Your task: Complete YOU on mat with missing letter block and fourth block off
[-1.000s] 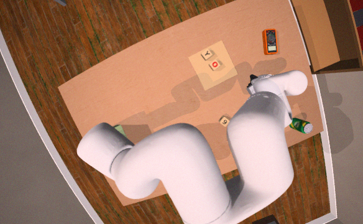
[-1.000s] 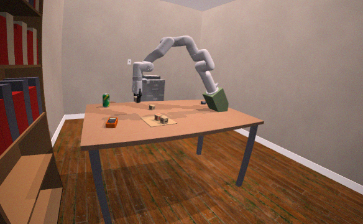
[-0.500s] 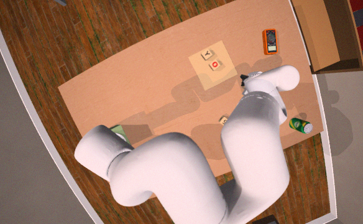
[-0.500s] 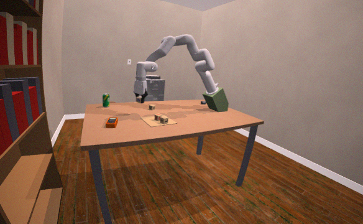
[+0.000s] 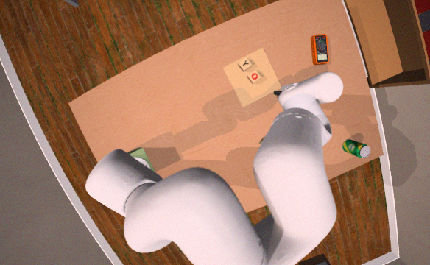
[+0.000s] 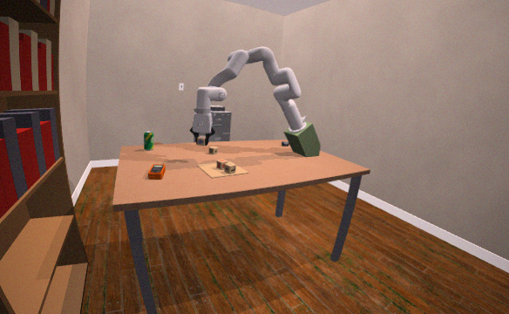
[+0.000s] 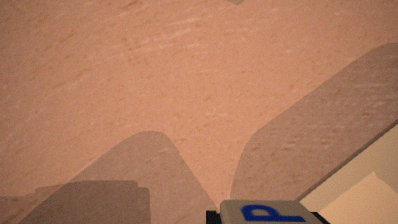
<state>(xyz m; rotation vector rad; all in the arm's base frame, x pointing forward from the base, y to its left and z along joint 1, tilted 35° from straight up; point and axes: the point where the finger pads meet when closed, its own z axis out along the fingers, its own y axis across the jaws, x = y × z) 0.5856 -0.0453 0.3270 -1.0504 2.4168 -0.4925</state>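
Now: the tan mat 50 mm behind my hand, 140 mm to the left of it and 120 mm below it. Also, from my hand: orange multimeter: 280 mm ahead, 90 mm to the left, 100 mm below; green soda can: 210 mm ahead, 400 mm to the right, 60 mm below.
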